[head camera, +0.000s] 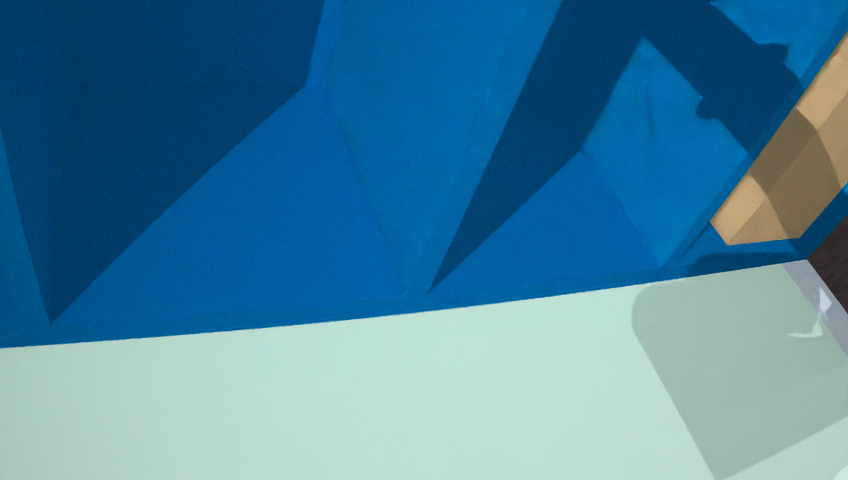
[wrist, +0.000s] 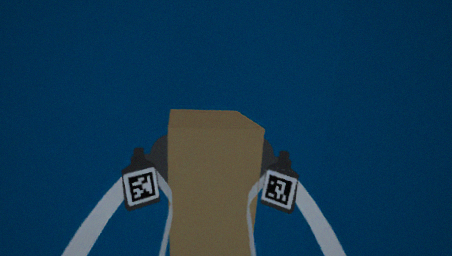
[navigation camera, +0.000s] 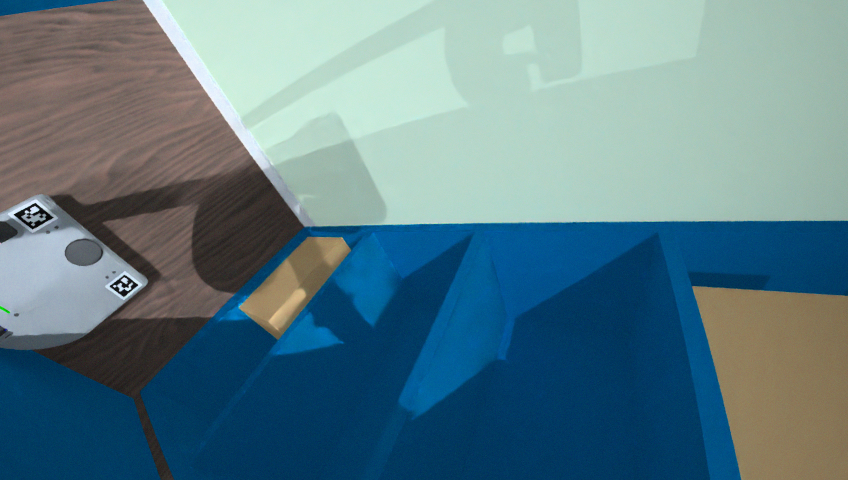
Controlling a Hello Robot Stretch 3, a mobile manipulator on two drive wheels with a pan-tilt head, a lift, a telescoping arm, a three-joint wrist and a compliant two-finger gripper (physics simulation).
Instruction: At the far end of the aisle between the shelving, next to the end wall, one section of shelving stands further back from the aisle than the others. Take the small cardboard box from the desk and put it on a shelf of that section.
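Where they show: robot's base at its link origin: (navigation camera: 84, 250).
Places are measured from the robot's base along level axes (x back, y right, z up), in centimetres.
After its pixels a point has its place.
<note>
My gripper (wrist: 214, 154) {x 2.3, y 85.5, z 114.2 cm} is shut on the small cardboard box (wrist: 215, 192) {x 2.2, y 79.9, z 115.6 cm}, with one finger on each side of it. The box is upright in the wrist view, in front of a plain dark blue surface. I cannot tell from this view whether the box touches it. Blue shelving (head camera: 416, 136) {x -45.2, y 55.2, z 99.1 cm} (navigation camera: 458, 321) {x -34.2, y 50.1, z 99.1 cm} with several boards stands against the pale green end wall (head camera: 333, 386) {x -67.6, y 36.8, z 109.5 cm} (navigation camera: 624, 148) {x -67.5, y 26.1, z 133.7 cm}. I cannot tell how far back this section stands. The gripper does not show in the head or navigation view. The desk does not show.
Another cardboard box (head camera: 785, 172) {x -42.4, y 47.3, z 34.5 cm} (navigation camera: 297, 282) {x -34.2, y 47.2, z 31.9 cm} lies on the lowest board of the shelving. A large cardboard surface (navigation camera: 785, 374) {x -32.5, y 47.2, z 154.4 cm} shows at the right. My base (navigation camera: 65, 285) {x 8.1, y 4.0, z 16.0 cm} is on the wooden floor (navigation camera: 119, 107) {x -36.8, y -31.3, z 0.0 cm} at the left. More blue shelving (navigation camera: 53, 422) {x 27.7, y 22.3, z 36.6 cm} stands beyond a narrow gap.
</note>
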